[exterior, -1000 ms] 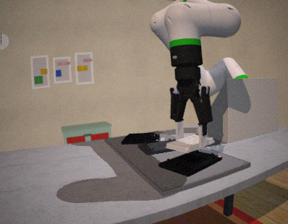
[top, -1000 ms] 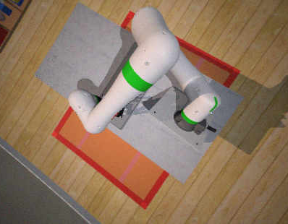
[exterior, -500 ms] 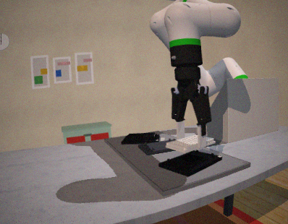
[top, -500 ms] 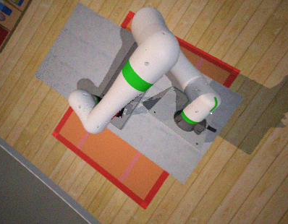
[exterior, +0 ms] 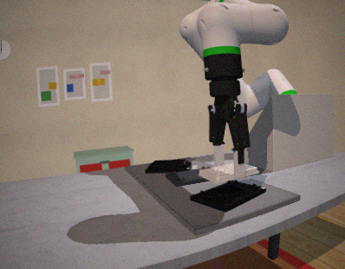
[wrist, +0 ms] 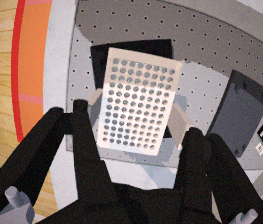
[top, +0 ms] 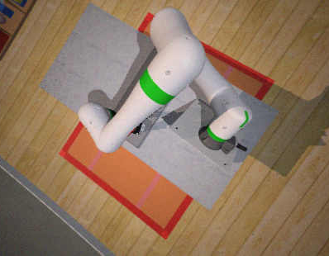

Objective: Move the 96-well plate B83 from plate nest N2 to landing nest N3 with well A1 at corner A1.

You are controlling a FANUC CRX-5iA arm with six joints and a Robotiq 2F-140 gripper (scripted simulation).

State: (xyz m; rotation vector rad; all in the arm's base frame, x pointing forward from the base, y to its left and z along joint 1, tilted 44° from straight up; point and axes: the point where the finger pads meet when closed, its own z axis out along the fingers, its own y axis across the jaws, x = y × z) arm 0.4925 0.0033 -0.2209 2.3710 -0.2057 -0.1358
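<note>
Right now the dark grey nest is 30 mm behind my hand, 210 mm to the right of it and 80 mm below it. From my hand the other things lie so: black nest 80 mm below; black well plate 30 mm behind, 380 mm to the right, 70 mm below; white 96-well plate 20 mm below.
</note>
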